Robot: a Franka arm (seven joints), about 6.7 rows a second.
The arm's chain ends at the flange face. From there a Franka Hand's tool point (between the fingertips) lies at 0.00 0.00 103.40 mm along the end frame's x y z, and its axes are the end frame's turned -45 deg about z.
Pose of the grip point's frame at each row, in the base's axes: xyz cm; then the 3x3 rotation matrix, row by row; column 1 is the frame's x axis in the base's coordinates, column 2 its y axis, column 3 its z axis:
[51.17, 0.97, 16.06], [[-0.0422, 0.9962, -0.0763], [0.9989, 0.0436, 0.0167], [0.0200, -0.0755, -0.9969]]
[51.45, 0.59, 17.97], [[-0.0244, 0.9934, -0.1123], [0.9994, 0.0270, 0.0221], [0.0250, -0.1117, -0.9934]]
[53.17, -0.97, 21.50], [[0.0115, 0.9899, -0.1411], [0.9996, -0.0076, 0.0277], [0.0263, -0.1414, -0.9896]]
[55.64, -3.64, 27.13], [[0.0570, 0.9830, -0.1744], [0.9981, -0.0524, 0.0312], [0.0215, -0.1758, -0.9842]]
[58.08, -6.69, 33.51], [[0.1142, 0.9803, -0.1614], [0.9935, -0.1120, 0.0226], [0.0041, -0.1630, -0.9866]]
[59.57, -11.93, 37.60], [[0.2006, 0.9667, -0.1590], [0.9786, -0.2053, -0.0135], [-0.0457, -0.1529, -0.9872]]
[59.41, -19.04, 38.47], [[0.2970, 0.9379, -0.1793], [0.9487, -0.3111, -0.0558], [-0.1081, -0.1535, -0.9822]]
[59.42, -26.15, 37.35], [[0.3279, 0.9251, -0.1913], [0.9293, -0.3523, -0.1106], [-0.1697, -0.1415, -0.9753]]
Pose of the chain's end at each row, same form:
[51.96, 0.80, 26.37], [[0.6746, 0.7343, -0.0763], [0.7372, -0.6755, 0.0167], [-0.0392, -0.0675, -0.9969]]
[52.61, 0.36, 28.24], [[0.6852, 0.7197, -0.1123], [0.7258, -0.6876, 0.0221], [-0.0613, -0.0967, -0.9934]]
[54.63, -1.26, 31.73], [[0.7081, 0.6918, -0.1411], [0.7014, -0.7122, 0.0277], [-0.0814, -0.1186, -0.9896]]
[57.44, -3.96, 37.31], [[0.7354, 0.6548, -0.1744], [0.6687, -0.7428, 0.0312], [-0.1091, -0.1395, -0.9842]]
[59.75, -6.92, 43.71], [[0.7739, 0.6124, -0.1614], [0.6233, -0.7817, 0.0226], [-0.1124, -0.1182, -0.9866]]
[61.21, -11.79, 47.81], [[0.8254, 0.5417, -0.1590], [0.5468, -0.8371, -0.0135], [-0.1404, -0.0758, -0.9872]]
[61.26, -18.46, 48.63], [[0.8732, 0.4532, -0.1793], [0.4509, -0.8908, -0.0558], [-0.1850, -0.0321, -0.9822]]
[61.40, -25.01, 47.43], [[0.8860, 0.4223, -0.1913], [0.4080, -0.9062, -0.1106], [-0.2201, 0.0199, -0.9753]]

